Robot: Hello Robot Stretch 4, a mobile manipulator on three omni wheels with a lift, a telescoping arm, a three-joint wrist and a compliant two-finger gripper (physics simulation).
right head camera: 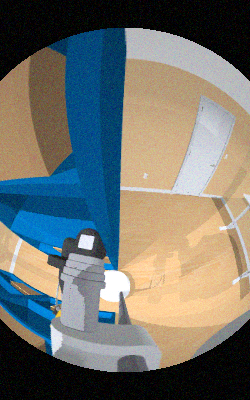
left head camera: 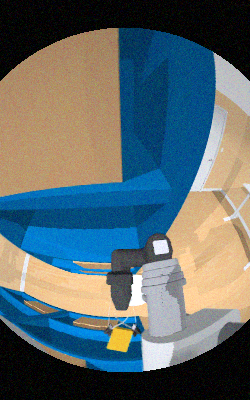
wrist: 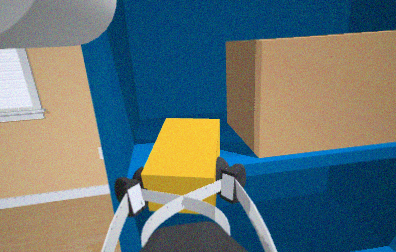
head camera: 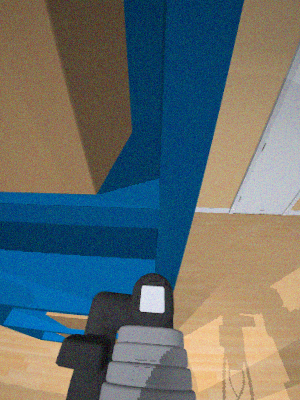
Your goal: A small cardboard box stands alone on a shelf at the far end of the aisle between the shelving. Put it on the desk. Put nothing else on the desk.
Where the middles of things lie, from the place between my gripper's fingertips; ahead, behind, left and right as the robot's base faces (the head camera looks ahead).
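Small yellow box [wrist: 183, 159]: my hand is 10 mm below it and 10 mm to the right of it.
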